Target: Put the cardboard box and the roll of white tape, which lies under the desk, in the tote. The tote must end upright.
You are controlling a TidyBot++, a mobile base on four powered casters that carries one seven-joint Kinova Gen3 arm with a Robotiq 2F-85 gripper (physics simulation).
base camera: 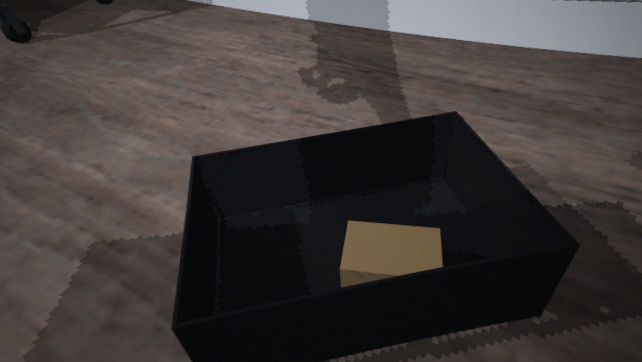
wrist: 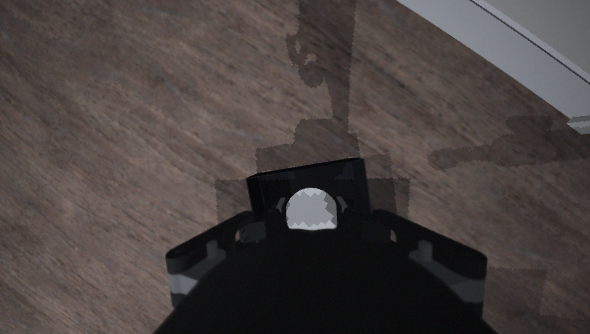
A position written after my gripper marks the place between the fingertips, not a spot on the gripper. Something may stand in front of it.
Note:
I see my gripper (wrist: pixel 310 206), a roll of white tape (wrist: pixel 310 208), a tan cardboard box (base camera: pixel 372 251) and a black tote (base camera: pixel 265 225).
The black tote is seen too in the wrist view (wrist: pixel 347 178). The base camera view does not show the roll of white tape: it is out of frame. The wrist view does not show the tan cardboard box, which is hidden by the roll of white tape.

